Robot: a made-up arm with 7 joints. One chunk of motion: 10 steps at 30 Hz.
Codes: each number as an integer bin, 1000 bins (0 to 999) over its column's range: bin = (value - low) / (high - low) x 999, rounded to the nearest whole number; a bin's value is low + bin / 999 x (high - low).
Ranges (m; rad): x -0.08..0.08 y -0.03..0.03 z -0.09..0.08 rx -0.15..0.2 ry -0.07..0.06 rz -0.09..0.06
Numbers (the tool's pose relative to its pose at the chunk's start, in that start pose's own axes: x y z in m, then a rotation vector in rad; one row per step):
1: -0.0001 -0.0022 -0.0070 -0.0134 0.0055 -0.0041
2: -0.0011 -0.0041 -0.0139 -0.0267 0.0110 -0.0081
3: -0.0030 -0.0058 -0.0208 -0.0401 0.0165 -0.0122
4: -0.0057 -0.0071 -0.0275 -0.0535 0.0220 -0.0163
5: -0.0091 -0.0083 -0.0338 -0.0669 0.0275 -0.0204
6: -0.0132 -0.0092 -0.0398 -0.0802 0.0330 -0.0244
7: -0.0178 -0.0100 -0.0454 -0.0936 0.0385 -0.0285
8: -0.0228 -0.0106 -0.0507 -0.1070 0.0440 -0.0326
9: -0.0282 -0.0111 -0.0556 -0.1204 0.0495 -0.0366
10: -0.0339 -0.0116 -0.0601 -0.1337 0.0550 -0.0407
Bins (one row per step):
1: 499 463 488 390 580 572
2: 493 431 447 352 622 545
3: 481 403 407 314 665 518
4: 464 381 367 275 707 491
5: 443 361 330 237 749 464
6: 417 346 295 199 792 437
7: 388 333 262 161 834 410
8: 357 323 231 123 876 382
9: 323 315 202 84 918 356
10: 288 306 176 47 961 328

